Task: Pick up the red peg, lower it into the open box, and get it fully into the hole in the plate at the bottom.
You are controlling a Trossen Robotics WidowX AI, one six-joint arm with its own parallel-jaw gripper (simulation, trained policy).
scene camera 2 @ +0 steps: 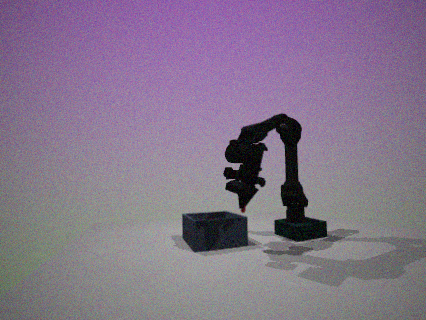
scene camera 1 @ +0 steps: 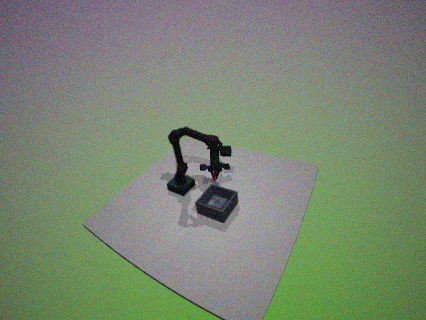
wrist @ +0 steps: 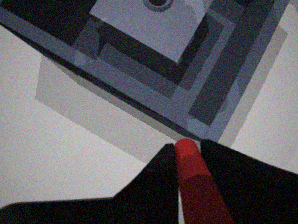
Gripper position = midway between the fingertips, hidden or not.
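From scene camera 1 I see a dark blue box [scene camera 1: 202, 208]. Scene camera 2 gives me the box [scene camera 2: 216, 230] again, and with it my gripper [scene camera 2: 242, 208]. In the wrist view I find my gripper [wrist: 187, 149] as well as the box [wrist: 197, 99].
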